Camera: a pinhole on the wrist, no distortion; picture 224 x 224 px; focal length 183.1 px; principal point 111.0 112.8 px. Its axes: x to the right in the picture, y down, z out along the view. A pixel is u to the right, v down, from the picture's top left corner.
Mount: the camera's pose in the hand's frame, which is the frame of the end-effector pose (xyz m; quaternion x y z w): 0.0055 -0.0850 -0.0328 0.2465 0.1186 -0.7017 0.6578
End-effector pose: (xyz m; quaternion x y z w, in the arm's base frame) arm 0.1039 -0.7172 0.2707 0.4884 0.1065 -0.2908 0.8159
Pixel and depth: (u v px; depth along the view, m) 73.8 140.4 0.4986
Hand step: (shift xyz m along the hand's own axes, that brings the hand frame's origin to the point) -0.0141 -0.2501 0.4539
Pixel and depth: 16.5 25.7 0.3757
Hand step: -0.2388 -0.0827 0.3558
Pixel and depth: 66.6 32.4 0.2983
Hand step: -0.1788 -0.1549 0.2365
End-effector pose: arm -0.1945 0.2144 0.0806 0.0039 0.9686 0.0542 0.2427
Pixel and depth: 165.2 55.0 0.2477
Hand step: -0.1193 -0.2617 0.1287
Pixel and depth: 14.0 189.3 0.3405
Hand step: 0.0828 -0.1113 0.3698
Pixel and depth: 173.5 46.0 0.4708
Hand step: -0.2546 -0.4368 0.2597
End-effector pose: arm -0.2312 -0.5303 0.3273 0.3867 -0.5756 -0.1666 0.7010
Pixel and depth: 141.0 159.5 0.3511
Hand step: 0.0260 -0.3166 0.2510
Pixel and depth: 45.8 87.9 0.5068
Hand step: -0.1561 -0.1703 0.4779
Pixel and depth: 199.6 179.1 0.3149
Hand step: 0.0557 -0.3834 0.1765
